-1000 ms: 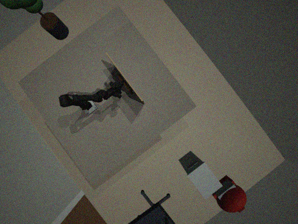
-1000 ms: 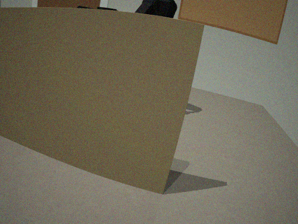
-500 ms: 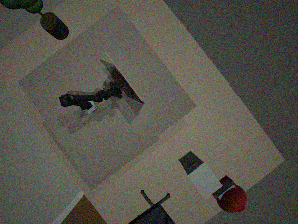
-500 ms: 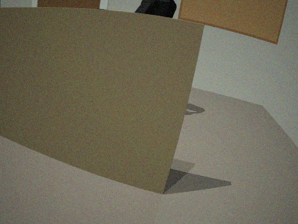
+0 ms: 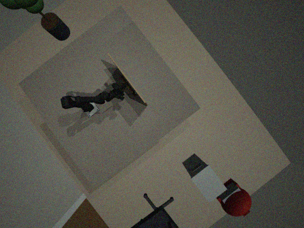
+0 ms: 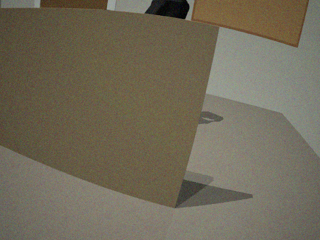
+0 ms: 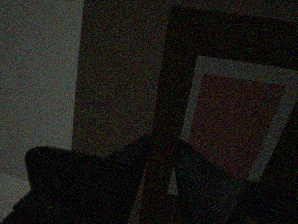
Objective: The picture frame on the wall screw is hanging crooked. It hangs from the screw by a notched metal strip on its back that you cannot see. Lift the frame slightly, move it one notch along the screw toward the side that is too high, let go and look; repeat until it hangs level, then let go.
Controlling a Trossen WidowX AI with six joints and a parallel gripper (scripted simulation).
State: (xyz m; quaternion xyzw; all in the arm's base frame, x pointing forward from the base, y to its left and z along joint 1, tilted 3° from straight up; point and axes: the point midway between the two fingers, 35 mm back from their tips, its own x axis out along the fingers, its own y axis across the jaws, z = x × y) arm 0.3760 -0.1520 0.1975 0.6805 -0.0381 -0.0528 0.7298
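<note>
Right now the picture frame is 1 cm to the right of my gripper tip and 5 cm below it. Also, from my gripper tip: wall panel (2 cm ahead, 1 cm to the left, 7 cm below).
</note>
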